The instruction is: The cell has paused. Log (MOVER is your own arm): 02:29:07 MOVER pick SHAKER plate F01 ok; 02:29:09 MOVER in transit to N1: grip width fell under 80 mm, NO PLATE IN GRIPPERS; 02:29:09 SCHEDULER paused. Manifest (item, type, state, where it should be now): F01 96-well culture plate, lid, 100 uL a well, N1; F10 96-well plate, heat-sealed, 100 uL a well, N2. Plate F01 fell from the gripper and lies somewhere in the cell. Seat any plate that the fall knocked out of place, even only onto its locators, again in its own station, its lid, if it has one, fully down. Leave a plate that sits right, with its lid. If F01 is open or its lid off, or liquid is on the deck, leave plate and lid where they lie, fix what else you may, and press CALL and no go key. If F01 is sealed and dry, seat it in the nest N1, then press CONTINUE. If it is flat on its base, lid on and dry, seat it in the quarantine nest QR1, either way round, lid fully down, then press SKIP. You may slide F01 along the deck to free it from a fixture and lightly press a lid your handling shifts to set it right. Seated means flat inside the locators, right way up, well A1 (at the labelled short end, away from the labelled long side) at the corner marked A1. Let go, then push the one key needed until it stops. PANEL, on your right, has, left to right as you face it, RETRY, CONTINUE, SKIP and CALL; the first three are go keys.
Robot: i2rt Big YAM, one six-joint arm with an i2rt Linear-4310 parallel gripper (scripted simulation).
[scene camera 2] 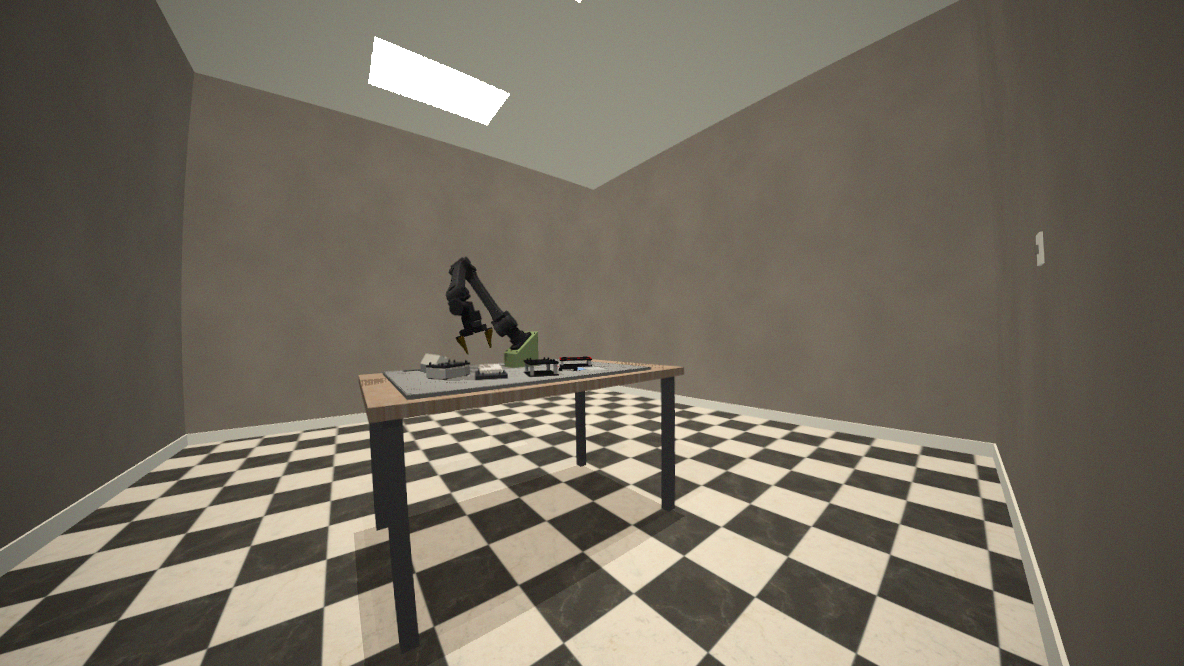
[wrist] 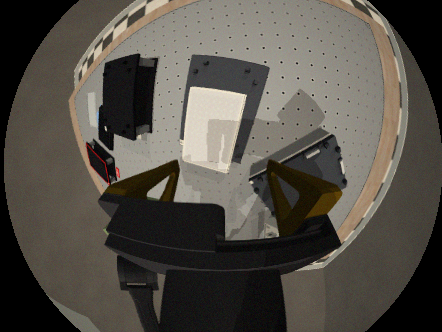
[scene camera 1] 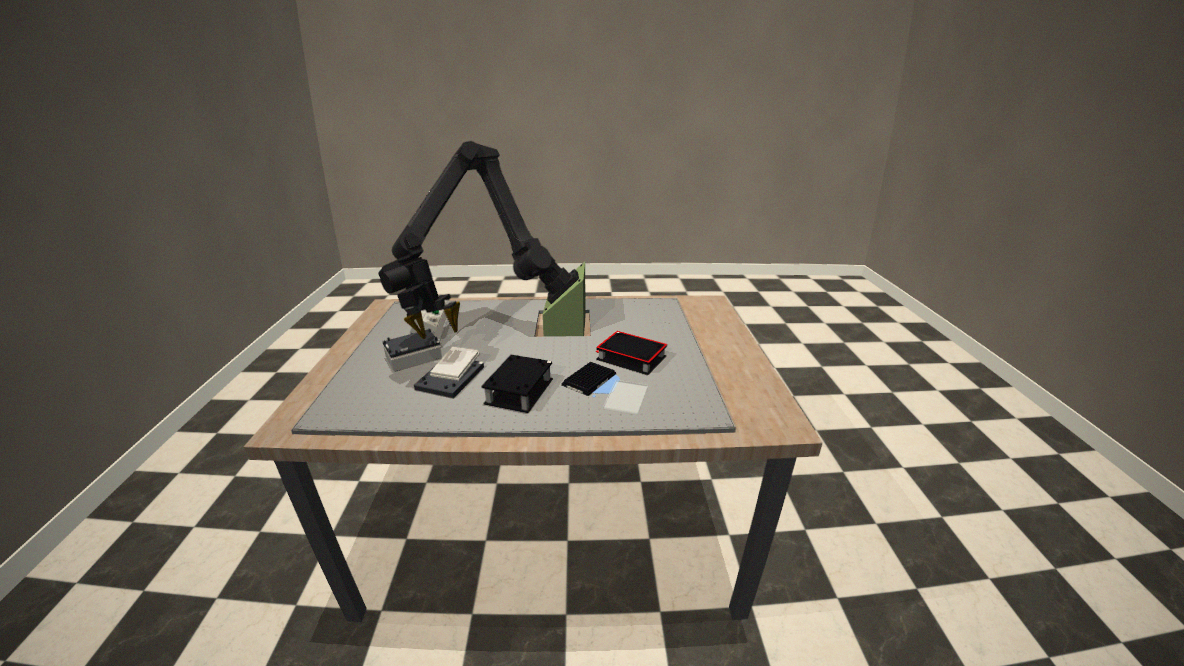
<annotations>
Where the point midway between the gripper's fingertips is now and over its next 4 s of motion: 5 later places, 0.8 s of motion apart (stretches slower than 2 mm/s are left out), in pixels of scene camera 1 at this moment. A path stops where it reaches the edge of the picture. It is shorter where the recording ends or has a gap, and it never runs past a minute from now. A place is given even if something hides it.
My gripper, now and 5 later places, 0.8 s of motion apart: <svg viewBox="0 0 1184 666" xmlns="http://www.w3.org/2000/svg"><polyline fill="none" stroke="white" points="440,335 474,324 504,303 514,293 542,292 576,285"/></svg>
</annotations>
